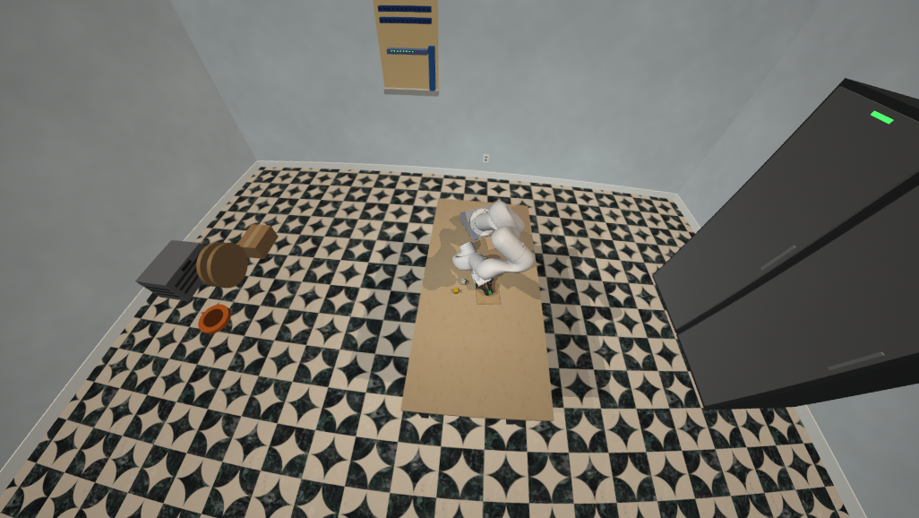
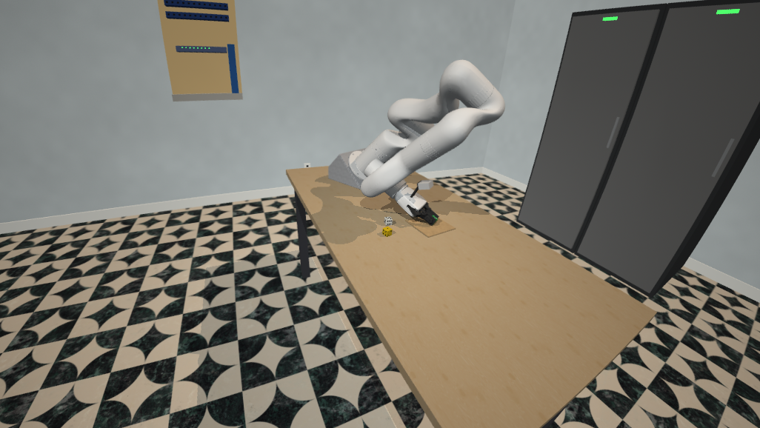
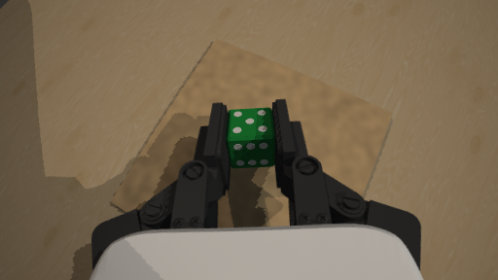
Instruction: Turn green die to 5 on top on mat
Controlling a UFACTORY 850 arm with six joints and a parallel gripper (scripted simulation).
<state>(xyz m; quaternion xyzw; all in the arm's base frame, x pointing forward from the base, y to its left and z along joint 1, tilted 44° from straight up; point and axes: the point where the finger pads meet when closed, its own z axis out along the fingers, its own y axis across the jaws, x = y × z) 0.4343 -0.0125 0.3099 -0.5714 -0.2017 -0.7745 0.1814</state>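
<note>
My hand is 1 cm short of the green die and 1 cm above it. Round my hand: white die 5 cm behind, 16 cm to the right, 2 cm below; yellow die 3 cm ahead, 19 cm to the right, 2 cm below; tan mat 3 cm below.
</note>
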